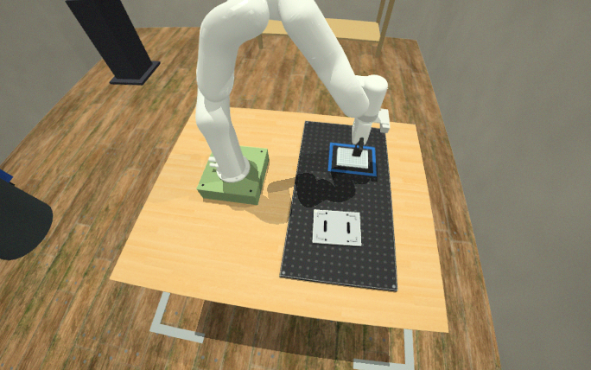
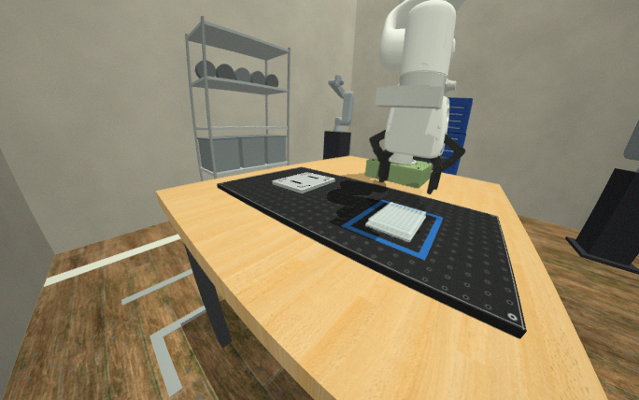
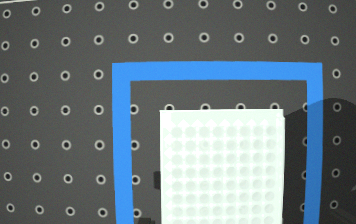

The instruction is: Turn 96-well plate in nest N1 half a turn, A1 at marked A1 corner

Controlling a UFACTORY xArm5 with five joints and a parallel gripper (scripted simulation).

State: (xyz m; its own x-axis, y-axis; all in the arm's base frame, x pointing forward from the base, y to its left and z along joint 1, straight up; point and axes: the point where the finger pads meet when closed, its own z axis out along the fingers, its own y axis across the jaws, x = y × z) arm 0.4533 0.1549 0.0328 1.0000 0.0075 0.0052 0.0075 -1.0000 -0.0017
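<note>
The white 96-well plate lies 8 cm below my hand. Also, from my hand: plate nest N1 (32 cm to the right, 8 cm below, 5 cm behind).
</note>
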